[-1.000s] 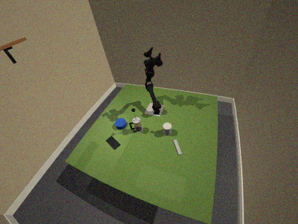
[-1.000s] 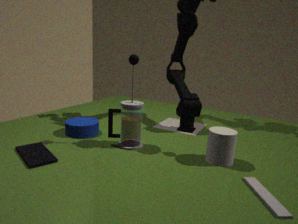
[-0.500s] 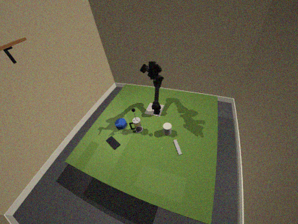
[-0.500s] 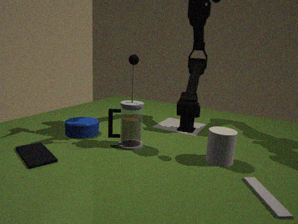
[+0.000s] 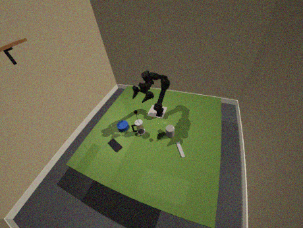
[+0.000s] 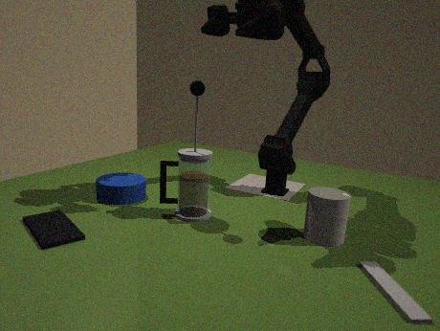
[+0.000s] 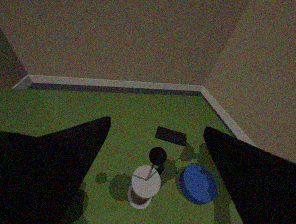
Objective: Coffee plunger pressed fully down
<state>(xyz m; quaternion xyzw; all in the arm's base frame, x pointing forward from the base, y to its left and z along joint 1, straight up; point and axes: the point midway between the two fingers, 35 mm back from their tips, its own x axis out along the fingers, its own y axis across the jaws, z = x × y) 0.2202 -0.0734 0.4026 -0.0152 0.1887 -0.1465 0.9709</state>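
Now: the glass coffee press 30 mm ahead of my gripper tip, 50 mm to the right of it and 250 mm below it. Round my gripper tip: grey strip (130 mm ahead, 370 mm to the left, 390 mm below); then blue round tin (10 mm ahead, 240 mm to the right, 370 mm below).
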